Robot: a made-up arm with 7 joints. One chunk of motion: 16 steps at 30 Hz.
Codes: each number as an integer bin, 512 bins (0 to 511) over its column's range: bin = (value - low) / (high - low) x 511, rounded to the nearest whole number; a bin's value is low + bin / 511 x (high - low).
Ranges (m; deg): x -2.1..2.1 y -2.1..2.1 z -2.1..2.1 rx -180..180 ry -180..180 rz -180..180
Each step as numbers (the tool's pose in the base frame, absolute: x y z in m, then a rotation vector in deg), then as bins.
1 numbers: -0.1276 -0.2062 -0.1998 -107.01 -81.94 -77.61
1 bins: 240 230 231 104 139 145
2 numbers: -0.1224 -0.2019 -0.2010 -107.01 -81.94 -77.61
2 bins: 241 231 231 104 139 145
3 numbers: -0.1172 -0.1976 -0.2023 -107.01 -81.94 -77.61
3 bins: 241 231 231 104 139 145
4 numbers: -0.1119 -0.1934 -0.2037 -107.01 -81.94 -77.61
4 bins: 242 232 231 104 139 145
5 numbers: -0.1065 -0.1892 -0.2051 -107.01 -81.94 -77.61
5 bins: 243 232 231 104 139 145
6 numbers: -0.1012 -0.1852 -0.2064 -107.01 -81.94 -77.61
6 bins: 243 233 230 104 139 145
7 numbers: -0.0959 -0.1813 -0.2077 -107.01 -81.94 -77.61
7 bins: 244 233 230 104 139 145
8 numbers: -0.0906 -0.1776 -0.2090 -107.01 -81.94 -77.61
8 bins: 244 234 230 104 139 145
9 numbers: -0.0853 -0.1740 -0.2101 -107.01 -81.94 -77.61
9 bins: 245 234 230 104 139 145
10 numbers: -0.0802 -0.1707 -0.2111 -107.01 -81.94 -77.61
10 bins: 246 235 230 104 139 145
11 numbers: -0.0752 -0.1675 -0.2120 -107.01 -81.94 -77.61
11 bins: 246 235 230 104 139 145
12 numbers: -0.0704 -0.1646 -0.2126 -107.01 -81.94 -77.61
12 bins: 247 235 230 104 139 145
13 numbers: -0.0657 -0.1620 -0.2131 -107.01 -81.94 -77.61
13 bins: 248 236 230 104 139 145
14 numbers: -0.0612 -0.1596 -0.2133 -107.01 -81.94 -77.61
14 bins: 248 236 230 104 139 145
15 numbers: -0.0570 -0.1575 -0.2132 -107.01 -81.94 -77.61
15 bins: 249 236 230 104 139 145
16 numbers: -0.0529 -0.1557 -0.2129 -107.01 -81.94 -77.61
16 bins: 249 237 230 104 139 145
